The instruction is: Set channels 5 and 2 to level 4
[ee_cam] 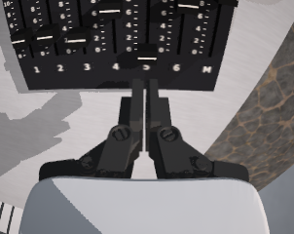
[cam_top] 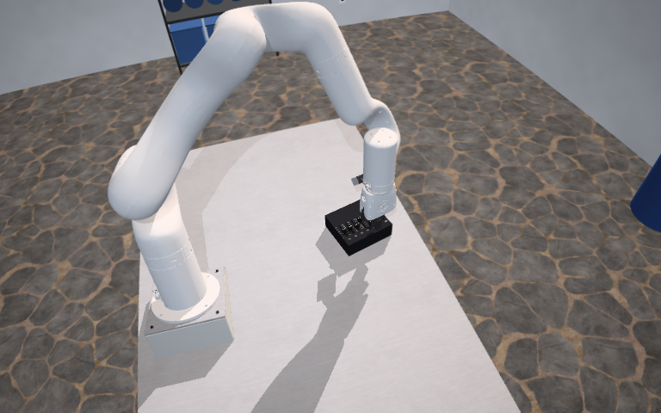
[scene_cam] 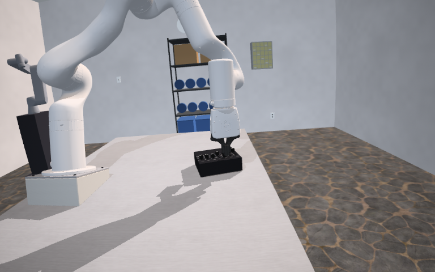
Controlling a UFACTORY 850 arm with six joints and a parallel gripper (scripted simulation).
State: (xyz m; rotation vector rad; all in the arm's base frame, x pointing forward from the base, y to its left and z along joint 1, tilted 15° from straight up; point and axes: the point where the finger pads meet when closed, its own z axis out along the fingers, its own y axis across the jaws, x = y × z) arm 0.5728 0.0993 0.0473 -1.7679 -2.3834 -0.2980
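The channel 5 fader cap lies 10 mm behind my hand, 30 mm to the left of it and 30 mm below it. The rest, counted from my hand: channel 3 fader cap 50 mm behind, 30 mm to the left, 30 mm below; then channel 4 cap 40 mm behind, 50 mm to the left, 30 mm below; then channel 6 cap 70 mm to the left, 30 mm below.
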